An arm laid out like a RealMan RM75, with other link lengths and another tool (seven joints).
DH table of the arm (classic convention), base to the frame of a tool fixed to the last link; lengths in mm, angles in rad. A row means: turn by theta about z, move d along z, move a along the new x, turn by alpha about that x. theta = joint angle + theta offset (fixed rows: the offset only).
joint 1: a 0, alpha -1.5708, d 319.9, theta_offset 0
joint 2: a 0, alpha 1.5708, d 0, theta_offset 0
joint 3: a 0, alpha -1.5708, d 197.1, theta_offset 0
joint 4: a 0, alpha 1.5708, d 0, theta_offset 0
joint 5: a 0, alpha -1.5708, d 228.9, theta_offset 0
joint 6: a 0, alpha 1.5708, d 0, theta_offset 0
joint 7: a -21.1, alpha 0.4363, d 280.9, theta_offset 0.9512
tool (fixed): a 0, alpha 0, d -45.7, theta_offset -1.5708
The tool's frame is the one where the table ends.
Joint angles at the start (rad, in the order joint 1, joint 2, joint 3, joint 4, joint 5, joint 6, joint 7):
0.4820 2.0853 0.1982 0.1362 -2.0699 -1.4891 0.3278
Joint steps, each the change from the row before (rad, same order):
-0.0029 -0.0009 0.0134 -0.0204 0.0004 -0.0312 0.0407
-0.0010 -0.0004 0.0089 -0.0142 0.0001 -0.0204 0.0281
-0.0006 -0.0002 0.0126 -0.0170 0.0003 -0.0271 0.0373
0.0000 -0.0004 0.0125 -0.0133 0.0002 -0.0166 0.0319
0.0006 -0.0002 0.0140 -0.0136 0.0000 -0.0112 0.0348
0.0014 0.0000 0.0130 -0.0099 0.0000 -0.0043 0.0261
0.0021 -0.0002 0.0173 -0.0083 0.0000 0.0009 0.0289
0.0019 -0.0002 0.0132 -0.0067 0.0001 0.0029 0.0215
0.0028 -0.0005 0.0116 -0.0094 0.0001 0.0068 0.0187
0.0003 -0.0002 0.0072 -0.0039 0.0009 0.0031 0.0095
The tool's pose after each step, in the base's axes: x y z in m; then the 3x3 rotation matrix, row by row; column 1 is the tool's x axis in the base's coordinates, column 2 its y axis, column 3 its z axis. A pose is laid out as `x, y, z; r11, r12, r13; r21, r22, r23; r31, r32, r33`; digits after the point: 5 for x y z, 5 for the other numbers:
0.16573, 0.35665, 0.05587; 0.96970, -0.16846, -0.17693; 0.09562, -0.40472, 0.90943; -0.22481, -0.89879, -0.37635
0.16694, 0.35674, 0.06263; 0.96427, -0.18819, -0.18646; 0.09764, -0.40184, 0.91049; -0.24627, -0.89616, -0.36911
0.16790, 0.35668, 0.07141; 0.95563, -0.21544, -0.20089; 0.10166, -0.39887, 0.91136; -0.27647, -0.89134, -0.35927
0.16954, 0.35739, 0.07820; 0.94851, -0.23881, -0.20810; 0.10024, -0.39689, 0.91238; -0.30048, -0.88625, -0.35251
0.17201, 0.35883, 0.08448; 0.94118, -0.26389, -0.21105; 0.09374, -0.39617, 0.91338; -0.32464, -0.87944, -0.34813
0.17432, 0.36066, 0.08907; 0.93569, -0.28352, -0.21001; 0.08587, -0.39435, 0.91494; -0.34222, -0.87413, -0.34464
0.17742, 0.36352, 0.09377; 0.92908, -0.30797, -0.20485; 0.07264, -0.39113, 0.91746; -0.36267, -0.86728, -0.34102
0.18016, 0.36596, 0.09716; 0.92427, -0.32577, -0.19897; 0.06116, -0.38810, 0.91958; -0.37680, -0.86212, -0.33879
0.18362, 0.36888, 0.10013; 0.92192, -0.33819, -0.18895; 0.04803, -0.38419, 0.92200; -0.38440, -0.85908, -0.33795
0.18577, 0.37022, 0.10203; 0.91993, -0.34678, -0.18296; 0.04044, -0.38024, 0.92400; -0.39000, -0.85741, -0.33577

